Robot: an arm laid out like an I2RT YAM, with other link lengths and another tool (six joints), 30 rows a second.
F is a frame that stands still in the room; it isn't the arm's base.
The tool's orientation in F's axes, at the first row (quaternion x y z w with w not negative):
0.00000, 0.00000, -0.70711, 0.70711
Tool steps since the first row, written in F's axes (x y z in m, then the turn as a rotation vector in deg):
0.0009, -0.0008, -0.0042, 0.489, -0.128, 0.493
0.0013, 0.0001, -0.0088, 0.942, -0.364, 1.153
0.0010, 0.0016, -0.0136, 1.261, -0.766, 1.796
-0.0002, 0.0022, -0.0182, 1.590, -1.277, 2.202
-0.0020, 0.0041, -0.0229, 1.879, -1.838, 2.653
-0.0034, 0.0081, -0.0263, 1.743, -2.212, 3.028
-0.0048, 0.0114, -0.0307, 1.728, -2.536, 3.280
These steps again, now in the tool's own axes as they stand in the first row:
0.0008, 0.0009, -0.0042, 0.128, 0.489, 0.493
-0.0001, 0.0013, -0.0088, 0.364, 0.942, 1.153
-0.0016, 0.0010, -0.0136, 0.766, 1.261, 1.796
-0.0022, -0.0002, -0.0182, 1.277, 1.590, 2.202
-0.0041, -0.0020, -0.0229, 1.838, 1.879, 2.653
-0.0081, -0.0034, -0.0263, 2.212, 1.743, 3.028
-0.0114, -0.0048, -0.0307, 2.536, 1.728, 3.280

